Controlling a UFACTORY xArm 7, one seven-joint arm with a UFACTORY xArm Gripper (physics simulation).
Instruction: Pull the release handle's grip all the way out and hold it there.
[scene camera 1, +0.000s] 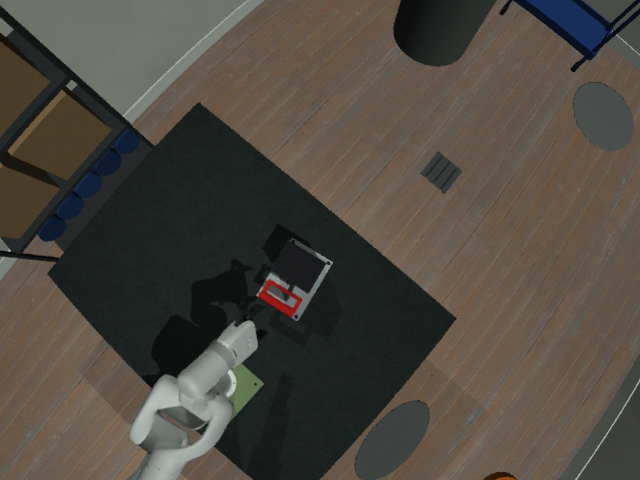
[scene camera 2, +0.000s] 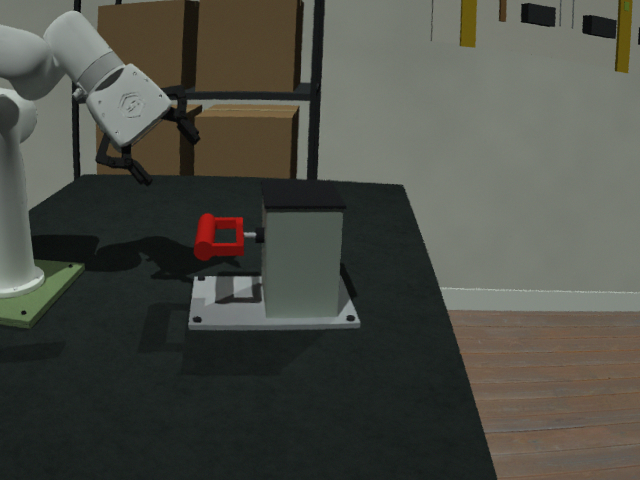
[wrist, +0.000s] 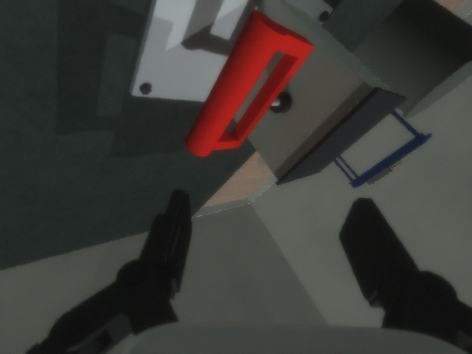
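Observation:
The release handle's red grip (scene camera 1: 277, 304) (scene camera 2: 205, 237) (wrist: 227, 85) is a thick round bar on a rectangular frame. A short metal rod (scene camera 2: 249, 235) joins it to the upright grey housing (scene camera 2: 303, 263) (wrist: 320, 100), and a short length of rod shows between them. The housing has a black top (scene camera 1: 299, 266) and stands on a white base plate (scene camera 1: 313, 290) (scene camera 2: 232, 318) (wrist: 170, 75). My gripper (scene camera 2: 171, 160) (wrist: 268, 213) is open and empty. It is tilted downward, above and on the arm's side of the grip, and apart from it. In the wrist view the grip lies beyond the fingertips.
The housing and base plate stand on a dark table top (scene camera 1: 361, 310) (scene camera 2: 361, 413). The arm stands on a green plate (scene camera 1: 249, 384) (scene camera 2: 56, 289). A shelf rack (scene camera 2: 316, 103) with cardboard boxes (scene camera 2: 248, 46) is behind. A dark cylinder (scene camera 1: 442, 31) stands on the floor.

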